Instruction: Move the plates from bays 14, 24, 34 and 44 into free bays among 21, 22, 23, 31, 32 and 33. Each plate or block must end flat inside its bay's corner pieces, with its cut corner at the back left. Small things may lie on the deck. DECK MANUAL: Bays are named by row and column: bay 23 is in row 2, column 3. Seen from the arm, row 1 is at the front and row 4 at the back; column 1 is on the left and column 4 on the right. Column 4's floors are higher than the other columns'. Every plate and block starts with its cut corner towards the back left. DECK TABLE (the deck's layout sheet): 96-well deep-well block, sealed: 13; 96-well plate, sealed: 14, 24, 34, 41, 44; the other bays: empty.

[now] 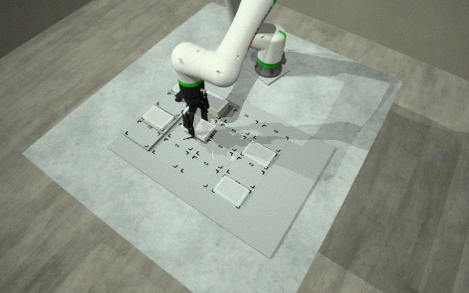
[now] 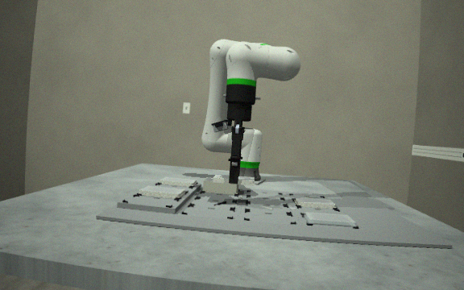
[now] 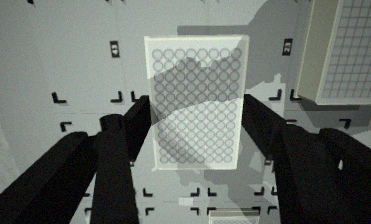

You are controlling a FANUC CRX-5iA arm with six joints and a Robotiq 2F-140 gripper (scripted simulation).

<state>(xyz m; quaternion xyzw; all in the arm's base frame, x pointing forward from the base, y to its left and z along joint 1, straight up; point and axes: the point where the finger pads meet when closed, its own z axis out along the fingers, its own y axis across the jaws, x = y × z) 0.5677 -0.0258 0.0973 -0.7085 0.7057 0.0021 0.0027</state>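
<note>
My hand is 9 cm above the thin black stick, 4 cm to the left of it and 4 cm short of it. Round my hand: sealed deep-well block: 18 cm behind, 8 cm below, 6 cm to the right; then plate: 27 cm to the left, 14 cm ahead, 9 cm below; then white tip: 11 cm to the left, 9 cm below, 4 cm ahead.
</note>
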